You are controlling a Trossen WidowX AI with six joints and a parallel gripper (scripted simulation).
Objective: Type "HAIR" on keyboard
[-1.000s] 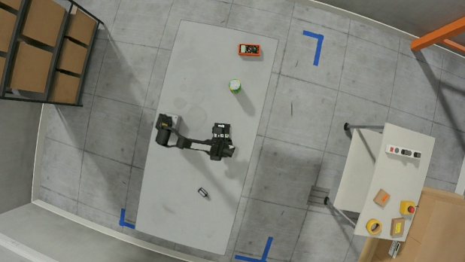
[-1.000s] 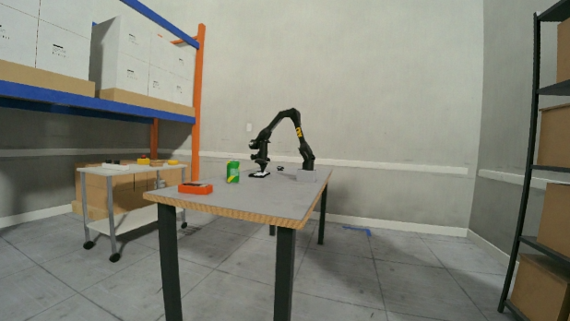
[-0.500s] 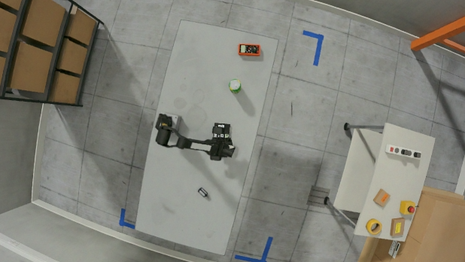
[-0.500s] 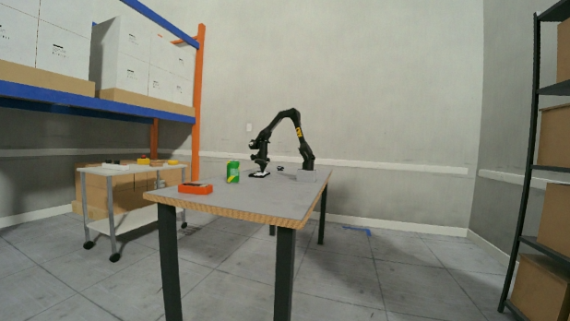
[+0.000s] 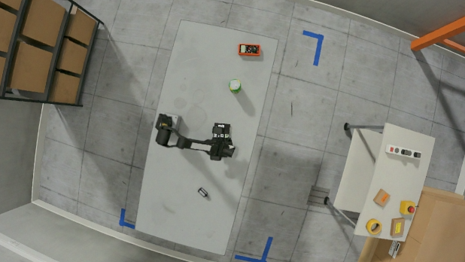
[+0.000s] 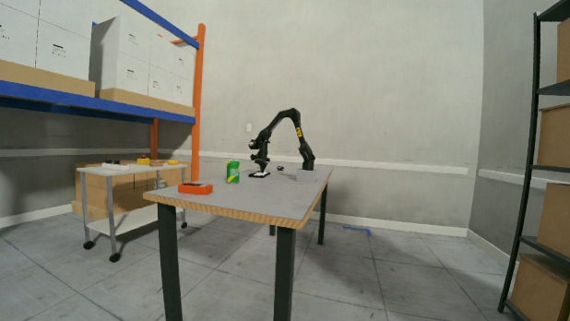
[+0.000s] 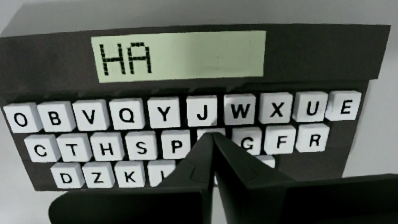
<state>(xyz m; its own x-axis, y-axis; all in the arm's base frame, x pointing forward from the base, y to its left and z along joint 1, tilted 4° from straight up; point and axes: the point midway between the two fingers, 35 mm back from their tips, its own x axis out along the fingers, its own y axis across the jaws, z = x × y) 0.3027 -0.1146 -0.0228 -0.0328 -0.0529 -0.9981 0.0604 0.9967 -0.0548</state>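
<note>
My gripper is now 40 mm above the key. Also, from my hand: small black object (320 mm to the right, 80 mm behind, 30 mm below).
</note>
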